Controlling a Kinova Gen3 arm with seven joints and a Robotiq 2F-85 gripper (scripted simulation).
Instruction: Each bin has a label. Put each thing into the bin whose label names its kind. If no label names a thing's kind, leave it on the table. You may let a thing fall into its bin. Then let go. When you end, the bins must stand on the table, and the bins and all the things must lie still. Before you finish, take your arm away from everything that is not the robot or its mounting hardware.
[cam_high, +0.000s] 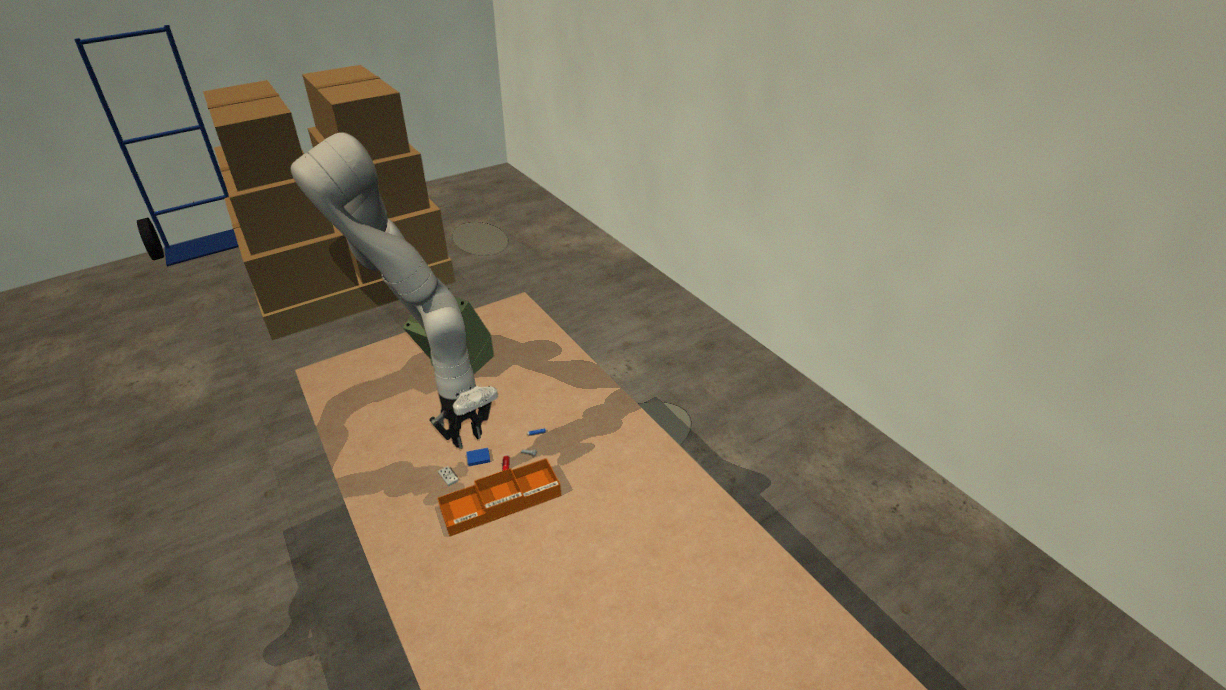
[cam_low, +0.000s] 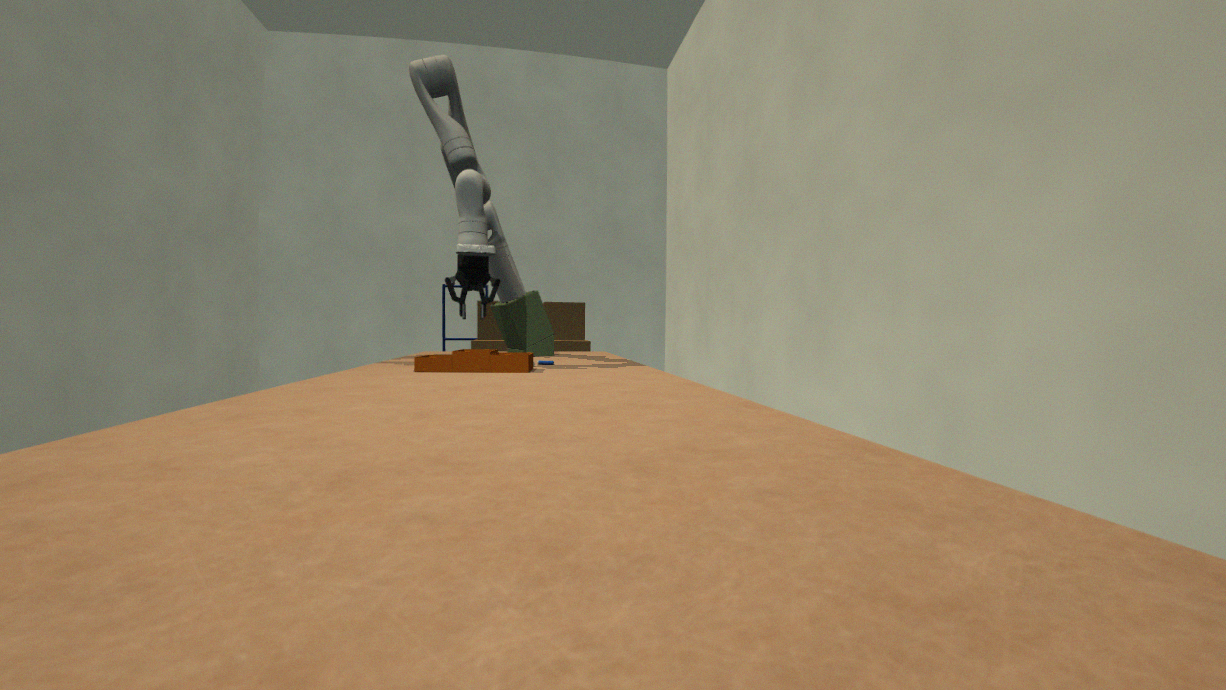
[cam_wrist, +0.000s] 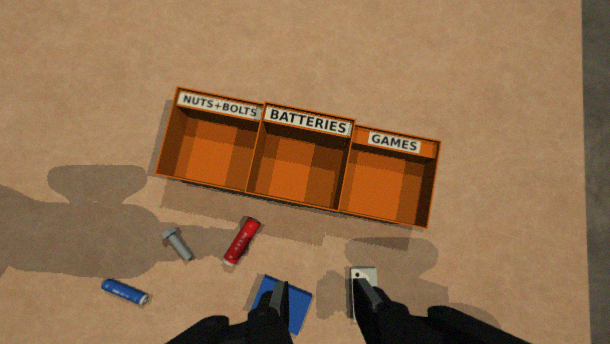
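Now: the white domino 30 mm behind my hand, 50 mm to the right of it and 130 mm below it. From my hand the other things lie so: joined orange bins: 90 mm ahead, 20 mm to the left, 110 mm below; red battery: 70 mm to the left, 130 mm below; blue block: 50 mm behind, 30 mm to the left, 130 mm below.
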